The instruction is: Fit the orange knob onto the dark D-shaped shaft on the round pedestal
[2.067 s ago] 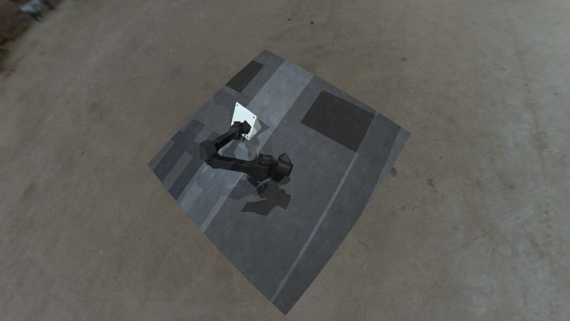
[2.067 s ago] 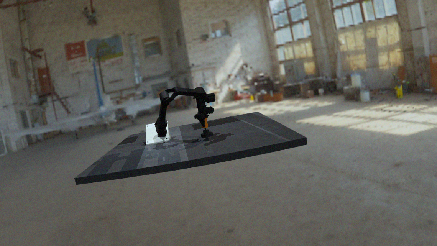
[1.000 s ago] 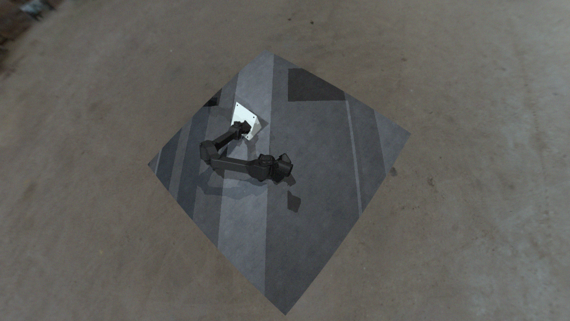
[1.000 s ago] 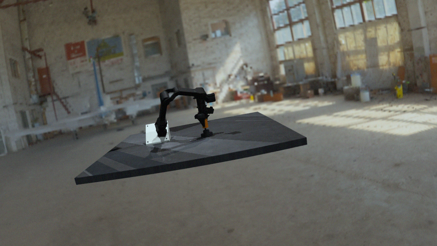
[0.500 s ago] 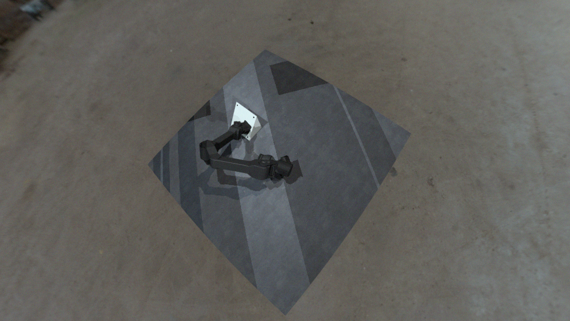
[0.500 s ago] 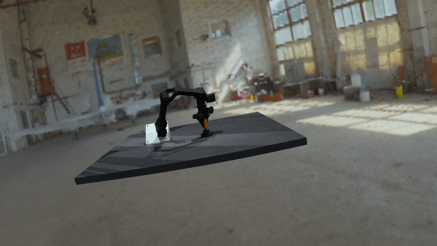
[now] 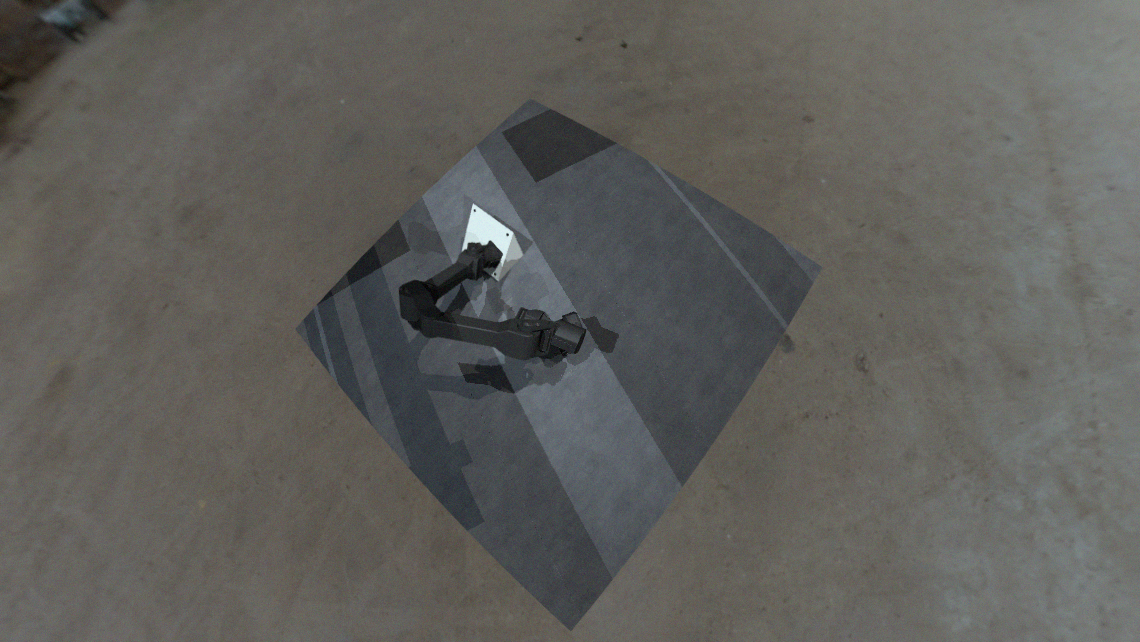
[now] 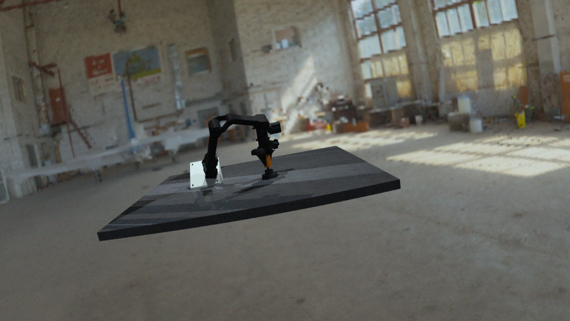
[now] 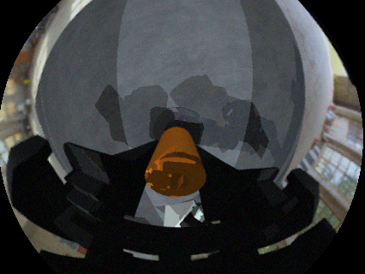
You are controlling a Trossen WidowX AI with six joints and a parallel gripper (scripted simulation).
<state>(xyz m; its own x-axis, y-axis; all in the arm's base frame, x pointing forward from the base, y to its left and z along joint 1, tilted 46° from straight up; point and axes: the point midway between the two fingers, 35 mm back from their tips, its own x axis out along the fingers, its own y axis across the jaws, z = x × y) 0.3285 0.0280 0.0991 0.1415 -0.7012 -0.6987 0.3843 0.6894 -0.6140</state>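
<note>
Now: gripper tip 20 mm below the orange knob. The rest, counted from my gripper tip: dark round pedestal: 40 mm below.
</note>
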